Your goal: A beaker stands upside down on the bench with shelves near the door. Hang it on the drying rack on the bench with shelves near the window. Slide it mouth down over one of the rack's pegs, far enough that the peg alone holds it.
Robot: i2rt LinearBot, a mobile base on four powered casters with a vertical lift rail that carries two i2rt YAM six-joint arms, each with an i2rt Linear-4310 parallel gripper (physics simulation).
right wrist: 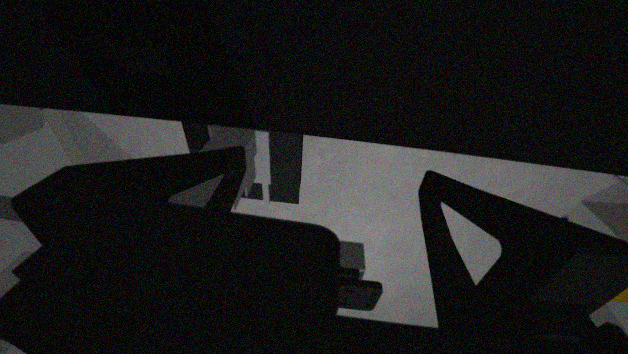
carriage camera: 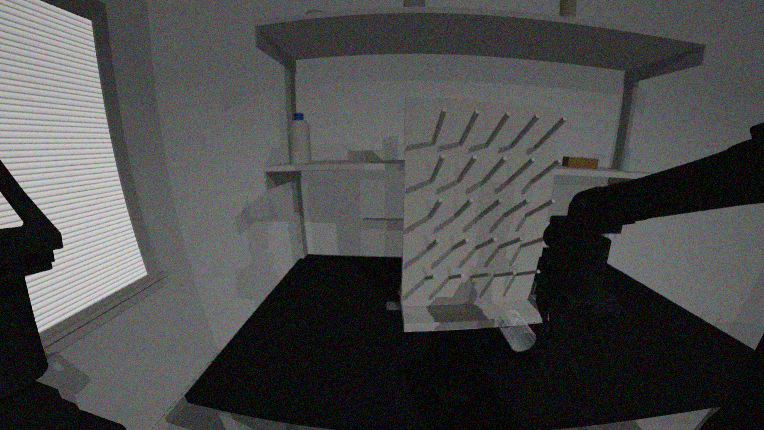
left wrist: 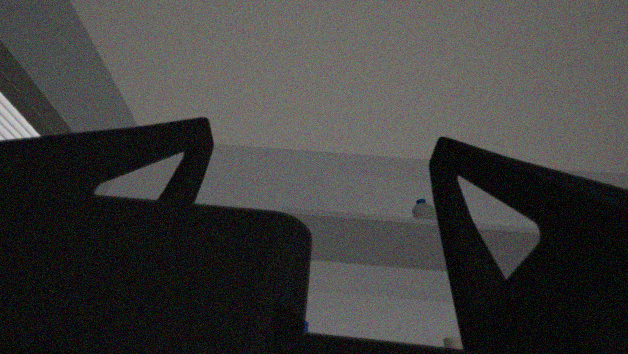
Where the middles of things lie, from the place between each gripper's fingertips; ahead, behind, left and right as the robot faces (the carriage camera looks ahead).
Labels:
The clear beaker [carriage camera: 520, 337] is 39 cm ahead of my left hand, 69 cm to the right of it and 48 cm below it. The rest, counted from my left hand: drip tray [carriage camera: 478, 315]: 49 cm ahead, 61 cm to the right, 50 cm below.
I see the clear beaker 16 cm ahead of my right hand, 1 cm to the left of it and 13 cm below it. Round my right hand: drip tray: 27 cm ahead, 9 cm to the left, 15 cm below.

